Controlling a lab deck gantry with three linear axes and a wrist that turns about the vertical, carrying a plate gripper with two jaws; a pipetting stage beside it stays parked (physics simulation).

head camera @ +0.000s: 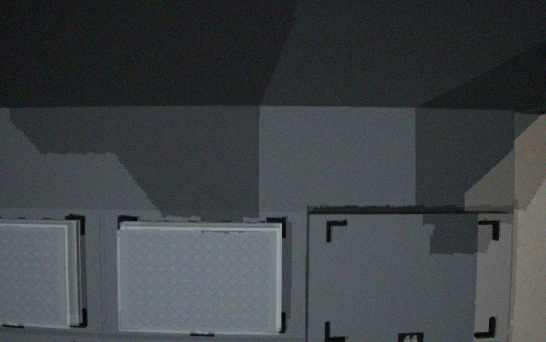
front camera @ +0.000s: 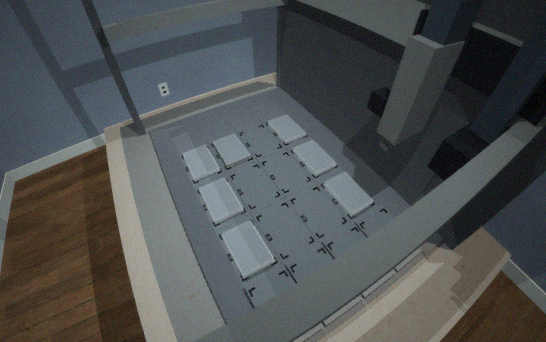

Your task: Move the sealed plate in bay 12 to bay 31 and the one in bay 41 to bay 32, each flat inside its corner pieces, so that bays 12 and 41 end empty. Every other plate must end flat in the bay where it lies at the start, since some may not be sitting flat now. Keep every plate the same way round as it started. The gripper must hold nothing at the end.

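Frame: origin at the robot's base, x right, y up, z back, level; metres.
Where they show: robot's base at its link origin: [front camera: 182, 156].
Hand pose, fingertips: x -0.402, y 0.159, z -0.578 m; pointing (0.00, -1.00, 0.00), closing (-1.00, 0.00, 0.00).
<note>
Things, the pixels of their top centre, and the offset from my fingertips. "pt": a spot on its surface instead.
- bay 12 at a spot on its surface: [front camera: 221, 200] pt dx +0.359, dy -0.144, dz +0.340 m
- bay 41 at a spot on its surface: [front camera: 286, 128] pt dx +0.043, dy -0.144, dz +0.507 m
- Bay 31 at a spot on its surface: [front camera: 261, 141] pt dx +0.143, dy -0.159, dz +0.506 m
- bay 32 at a spot on its surface: [front camera: 284, 172] pt dx +0.150, dy -0.159, dz +0.348 m
- bay 11 at a spot on its surface: [front camera: 200, 162] pt dx +0.360, dy -0.144, dz +0.505 m
- bay 13 at a spot on its surface: [front camera: 247, 248] pt dx +0.360, dy -0.144, dz +0.180 m
- bay 21 at a spot on its surface: [front camera: 231, 149] pt dx +0.252, dy -0.144, dz +0.508 m
- bay 42 at a spot on its surface: [head camera: 32, 275] [front camera: 320, 161] pt dx +0.037, dy -0.144, dz +0.318 m
- bay 43 at a spot on its surface: [head camera: 200, 280] [front camera: 349, 191] pt dx +0.037, dy -0.144, dz +0.183 m
- Bay 44 at a spot on its surface: [head camera: 400, 280] pt dx +0.037, dy -0.144, dz +0.031 m
In the front view, white sealed plates lie in bay 12 [front camera: 221, 200] and bay 41 [front camera: 286, 128]. Bay 31 [front camera: 261, 141] and bay 32 [front camera: 284, 172] hold no plate, and their corner pieces show. Other plates lie in bay 11 [front camera: 200, 162], bay 13 [front camera: 247, 248], bay 21 [front camera: 231, 149], bay 42 [front camera: 315, 157] [head camera: 32, 275] and bay 43 [front camera: 348, 193] [head camera: 200, 280]. No strong tilt shows; a slight one I cannot tell. My gripper's jaws do not show in either view.
Bay 44 [head camera: 400, 280], beside bay 43, holds no plate. A tall pale housing [front camera: 412, 90] hangs at the right over the deck's far side, with dark blocks [front camera: 457, 155] near it. A grey frame beam [front camera: 380, 240] crosses the front of the deck.
</note>
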